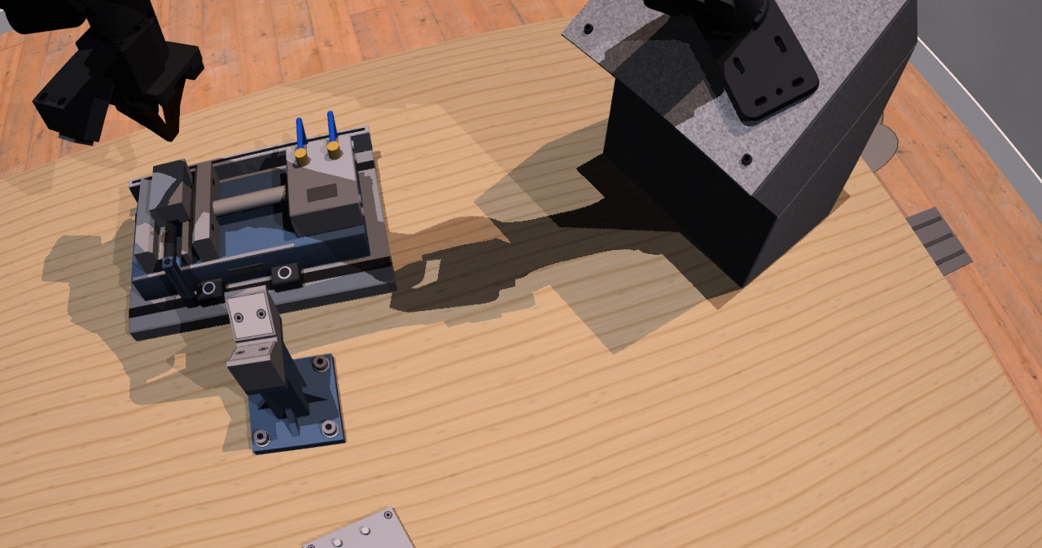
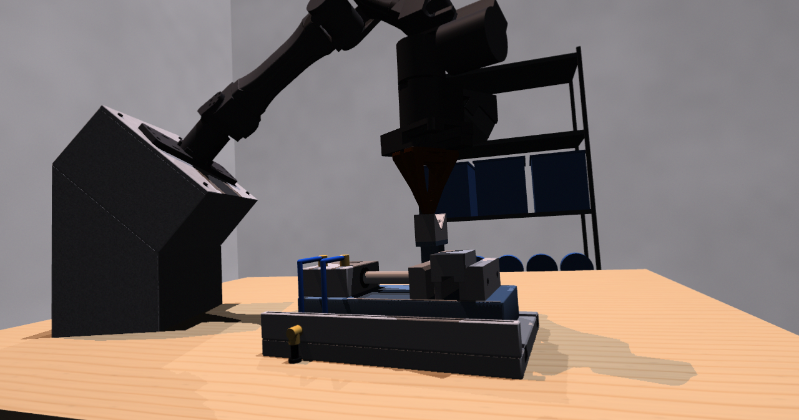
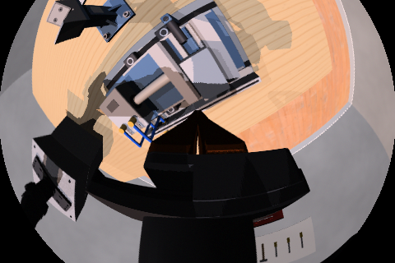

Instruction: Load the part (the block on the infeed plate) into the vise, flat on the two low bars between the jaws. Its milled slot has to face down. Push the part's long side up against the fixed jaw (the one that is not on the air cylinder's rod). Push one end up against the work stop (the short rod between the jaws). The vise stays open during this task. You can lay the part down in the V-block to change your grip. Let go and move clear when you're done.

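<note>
Right now my hand is 80 mm above the grey part, 20 mm to the right of it and 20 mm short of it. Also, from my hand: moving jaw (90 mm below, 30 mm to the left, 20 mm behind); then work stop rod (90 mm to the left, 70 mm below, 10 mm ahead); then fixed jaw (90 mm below, 50 mm ahead, 40 mm to the left).
</note>
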